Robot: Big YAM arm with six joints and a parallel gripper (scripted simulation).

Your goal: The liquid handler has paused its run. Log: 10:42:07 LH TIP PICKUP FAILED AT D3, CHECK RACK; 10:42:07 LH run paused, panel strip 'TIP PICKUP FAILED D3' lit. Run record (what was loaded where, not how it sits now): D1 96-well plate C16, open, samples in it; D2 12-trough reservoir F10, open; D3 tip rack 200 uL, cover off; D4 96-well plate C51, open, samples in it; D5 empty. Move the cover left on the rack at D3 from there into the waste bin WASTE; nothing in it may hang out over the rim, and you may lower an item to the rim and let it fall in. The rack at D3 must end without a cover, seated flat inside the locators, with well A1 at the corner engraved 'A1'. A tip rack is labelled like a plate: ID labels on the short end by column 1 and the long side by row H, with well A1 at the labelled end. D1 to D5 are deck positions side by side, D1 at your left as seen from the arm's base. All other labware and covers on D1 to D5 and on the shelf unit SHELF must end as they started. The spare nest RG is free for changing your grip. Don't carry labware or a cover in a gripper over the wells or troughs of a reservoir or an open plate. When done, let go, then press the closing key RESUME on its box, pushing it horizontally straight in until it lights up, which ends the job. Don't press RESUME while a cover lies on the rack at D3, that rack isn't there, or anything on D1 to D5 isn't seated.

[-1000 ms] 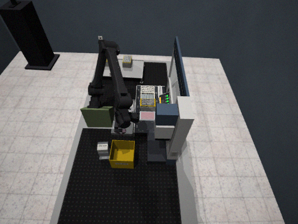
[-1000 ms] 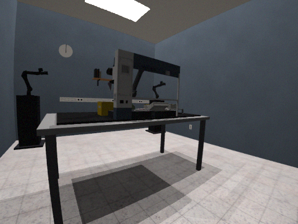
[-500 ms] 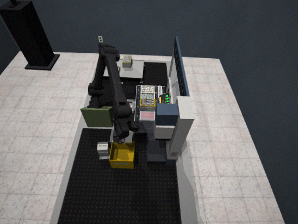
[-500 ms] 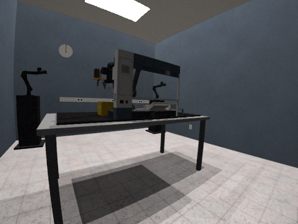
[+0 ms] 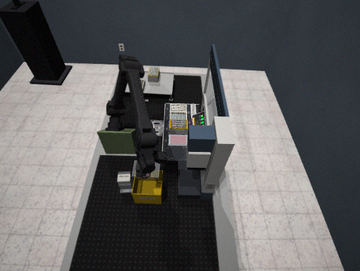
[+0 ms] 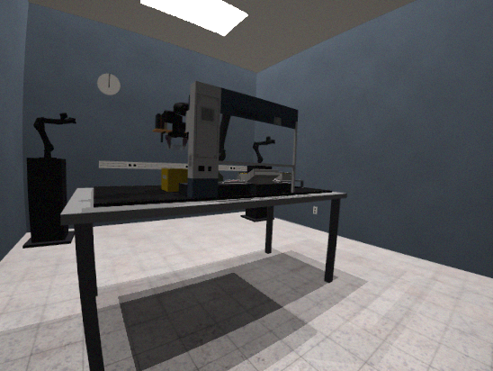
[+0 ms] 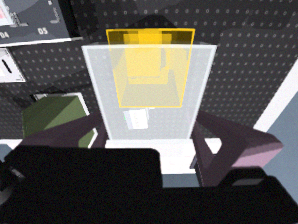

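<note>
The clear cover is 1 cm above my hand. From my hand the other things lie so: yellow waste bin (22 cm below); then liquid handler tower (33 cm ahead, 4 cm to the left, 1 cm above); then resume key box (20 cm below, 14 cm behind, 5 cm to the left).
</note>
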